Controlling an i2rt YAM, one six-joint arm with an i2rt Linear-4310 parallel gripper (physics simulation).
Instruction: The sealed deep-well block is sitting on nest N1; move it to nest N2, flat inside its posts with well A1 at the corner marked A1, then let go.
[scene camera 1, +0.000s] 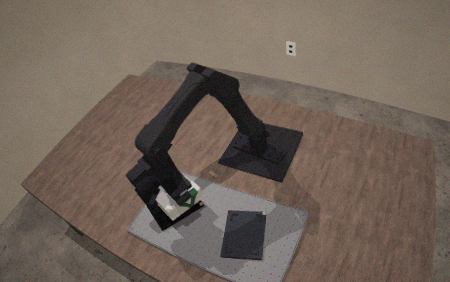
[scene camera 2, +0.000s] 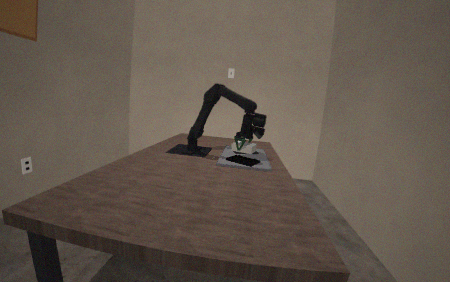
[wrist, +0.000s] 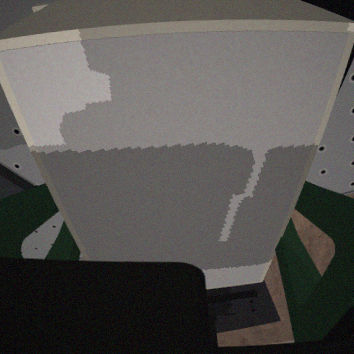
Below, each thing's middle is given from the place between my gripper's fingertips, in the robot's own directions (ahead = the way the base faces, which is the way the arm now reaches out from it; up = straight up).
I see my gripper 10 mm short of the grey perforated plate (scene camera 1: 198, 238), 110 mm to the right of it and 70 mm above it. The rest, counted from my hand: deep-well block (wrist: 188, 138): 10 mm ahead, 20 mm above.
